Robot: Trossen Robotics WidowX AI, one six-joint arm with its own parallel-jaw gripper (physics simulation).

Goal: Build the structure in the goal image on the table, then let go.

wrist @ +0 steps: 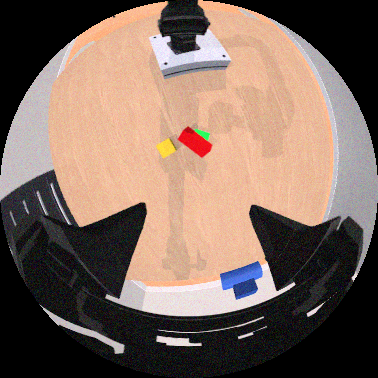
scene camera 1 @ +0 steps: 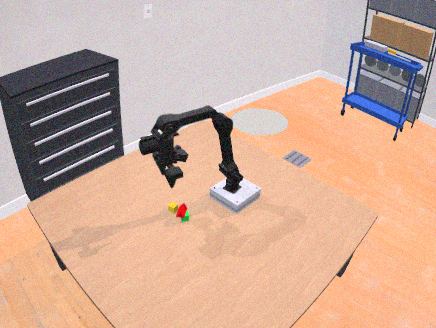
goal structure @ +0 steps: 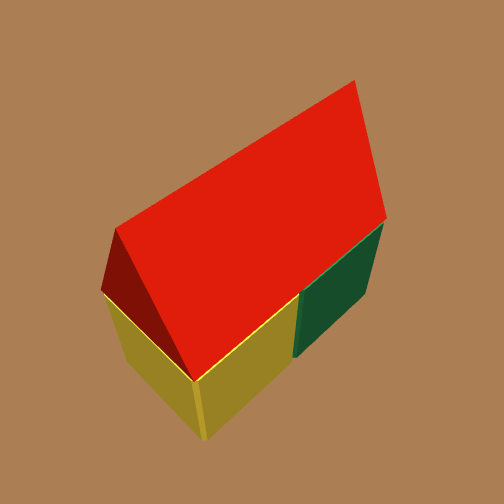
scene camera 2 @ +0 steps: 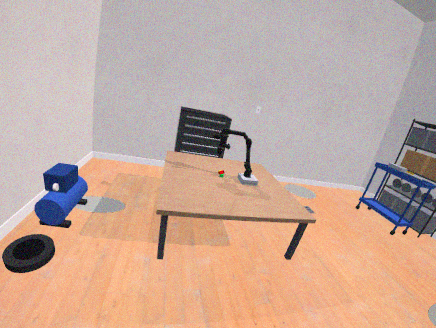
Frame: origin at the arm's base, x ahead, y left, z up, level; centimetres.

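Seen in the pictures: gripper, fingertip midpoint: (wrist: 200, 209) (scene camera 1: 167, 181) (scene camera 2: 219, 155); arm's base, origin of the base link: (wrist: 182, 45) (scene camera 1: 232, 187) (scene camera 2: 247, 176).
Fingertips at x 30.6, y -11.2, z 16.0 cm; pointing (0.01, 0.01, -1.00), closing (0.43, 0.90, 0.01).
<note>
Pixels of each thing's top centre, then the offset from my fingertips to it. Level surfaces: height alone.
- yellow cube, middle of its top: (wrist: 165, 147) (scene camera 1: 173, 204) dz -18.2, dx -6.1, dy -3.5 cm
- table, its level: dz -21.5 cm
- red block, middle of its top: (wrist: 194, 142) (scene camera 1: 180, 207) (scene camera 2: 221, 170) dz -15.3, dx -4.6, dy +2.4 cm
- green block, middle of its top: (wrist: 200, 137) (scene camera 1: 184, 213) (scene camera 2: 221, 173) dz -18.2, dx -5.1, dy +4.2 cm
A yellow cube (scene camera 1: 173, 207) (wrist: 166, 148) lies on the table (scene camera 1: 200, 290) (scene camera 2: 210, 200) (wrist: 100, 110). Beside it, a little apart, is a red block (scene camera 1: 182, 210) (scene camera 2: 221, 172) (wrist: 195, 142), longer than the cube. A green block (scene camera 1: 185, 217) (scene camera 2: 221, 175) (wrist: 202, 134) is partly hidden by the red block, which appears to rest tilted on it. The green block's full shape cannot be told. My gripper (scene camera 1: 178, 170) (wrist: 200, 209) is open and empty, high above the table and away from the blocks. In the wrist view its two black fingers stand wide apart.
The arm's white base plate (scene camera 1: 235, 195) (scene camera 2: 248, 179) (wrist: 195, 60) stands on the table near the blocks. A dark drawer cabinet (scene camera 1: 75, 120) (scene camera 2: 202, 132) stands behind the table. A blue cart (scene camera 1: 375, 111) (scene camera 2: 387, 212) and a blue compressor (scene camera 2: 62, 200) (wrist: 241, 276) stand on the floor.
</note>
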